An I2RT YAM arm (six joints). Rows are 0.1 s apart.
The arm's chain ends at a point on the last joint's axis. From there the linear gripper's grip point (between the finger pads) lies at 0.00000 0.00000 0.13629 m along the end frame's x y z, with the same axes.
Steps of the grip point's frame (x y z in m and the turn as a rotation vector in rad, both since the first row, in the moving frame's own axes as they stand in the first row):
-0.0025 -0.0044 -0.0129 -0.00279 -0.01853 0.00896
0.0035 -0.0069 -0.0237 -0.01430 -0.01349 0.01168
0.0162 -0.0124 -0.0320 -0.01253 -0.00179 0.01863
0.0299 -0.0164 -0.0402 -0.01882 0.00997 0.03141
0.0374 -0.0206 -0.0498 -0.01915 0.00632 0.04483
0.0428 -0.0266 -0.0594 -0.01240 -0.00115 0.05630
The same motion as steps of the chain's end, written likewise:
0.0000 -0.0048 -0.0129 -0.00279 -0.01853 0.00896
0.0053 -0.0088 -0.0237 -0.01430 -0.01349 0.01168
0.0165 -0.0141 -0.0320 -0.01253 -0.00179 0.01863
0.0286 -0.0190 -0.0402 -0.01882 0.00997 0.03141
0.0366 -0.0232 -0.0498 -0.01915 0.00632 0.04483
0.0430 -0.0283 -0.0594 -0.01240 -0.00115 0.05630

